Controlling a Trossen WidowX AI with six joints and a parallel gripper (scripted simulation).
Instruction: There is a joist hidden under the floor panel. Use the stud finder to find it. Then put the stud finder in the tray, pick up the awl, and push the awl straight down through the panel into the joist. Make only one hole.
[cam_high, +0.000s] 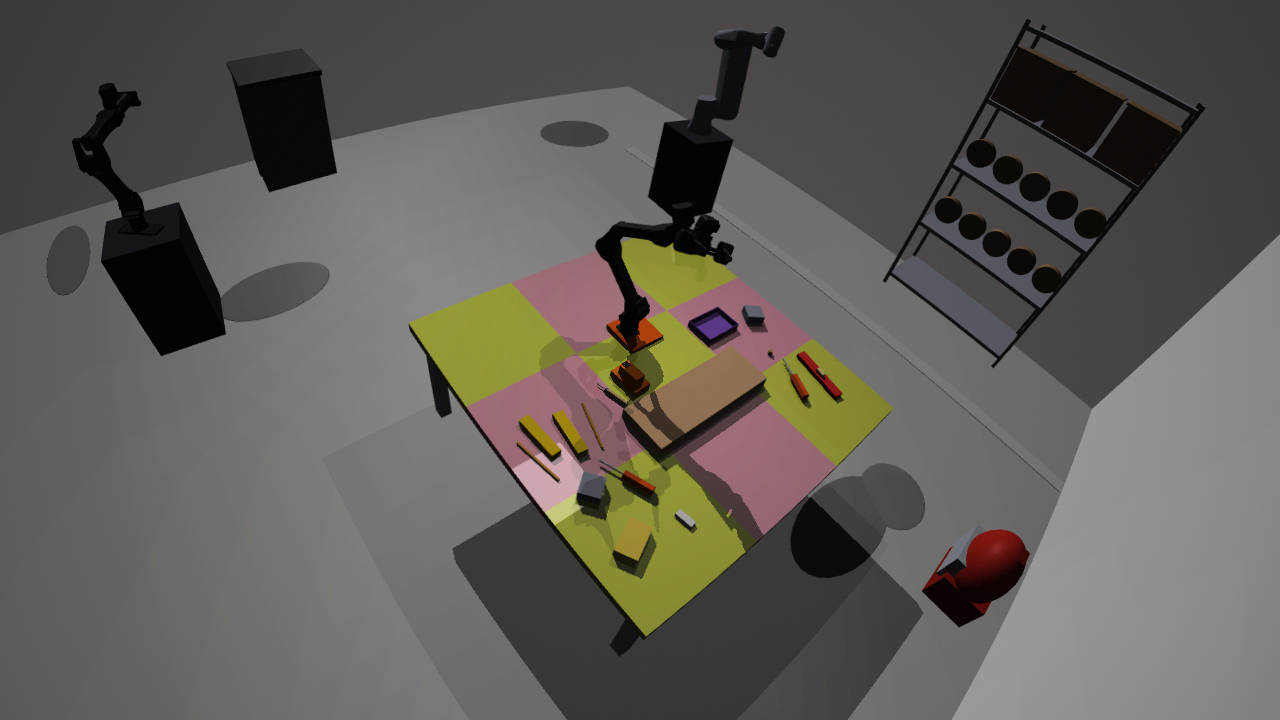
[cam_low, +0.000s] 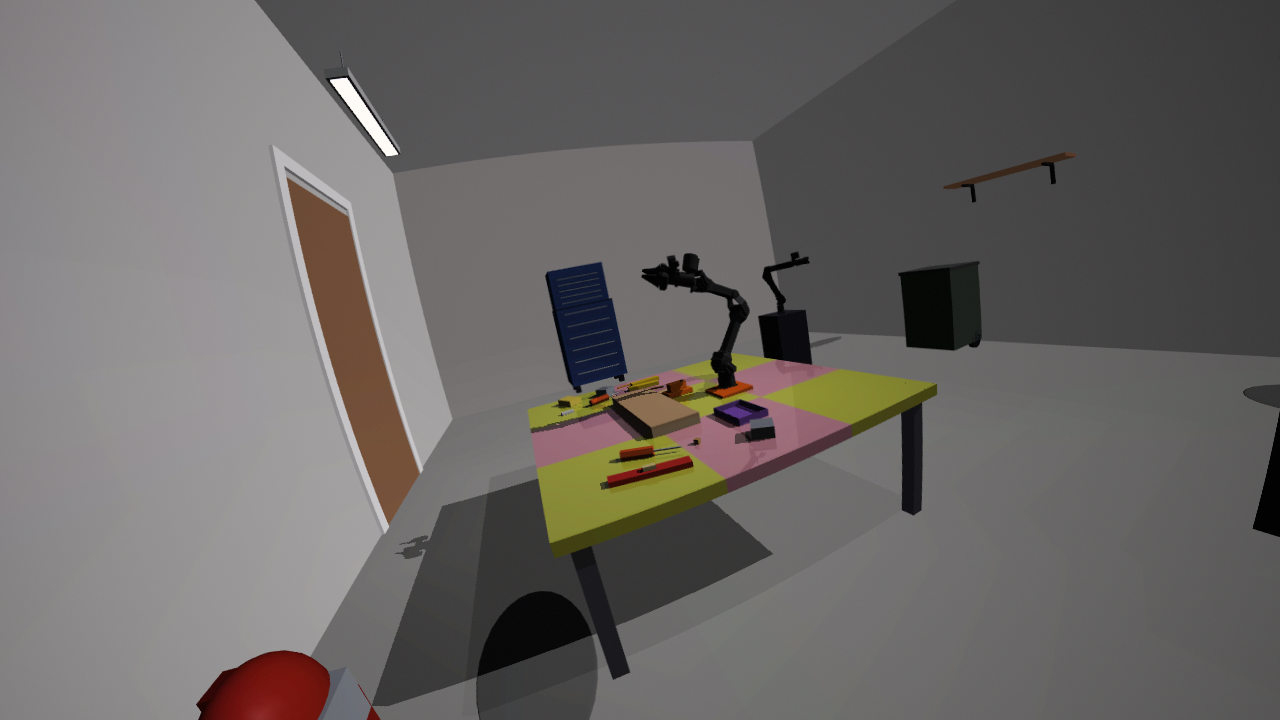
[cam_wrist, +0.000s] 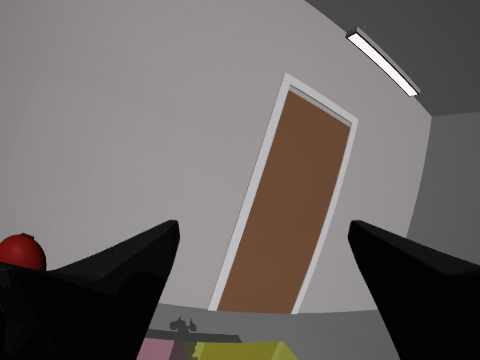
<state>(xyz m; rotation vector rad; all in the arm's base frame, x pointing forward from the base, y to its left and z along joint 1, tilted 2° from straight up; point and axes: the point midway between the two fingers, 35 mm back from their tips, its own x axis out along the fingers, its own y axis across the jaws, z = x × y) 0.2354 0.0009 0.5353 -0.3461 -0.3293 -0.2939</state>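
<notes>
The orange stud finder lies 110 mm behind my gripper tip, 130 mm to the right of it and 510 mm below it. The rest, counted from my gripper tip: awl (80 mm behind, 220 mm to the right, 550 mm below); small brown cube (50 mm ahead, 440 mm to the left, 550 mm below); purple tray (160 mm behind, 320 mm to the left, 540 mm below).
</notes>
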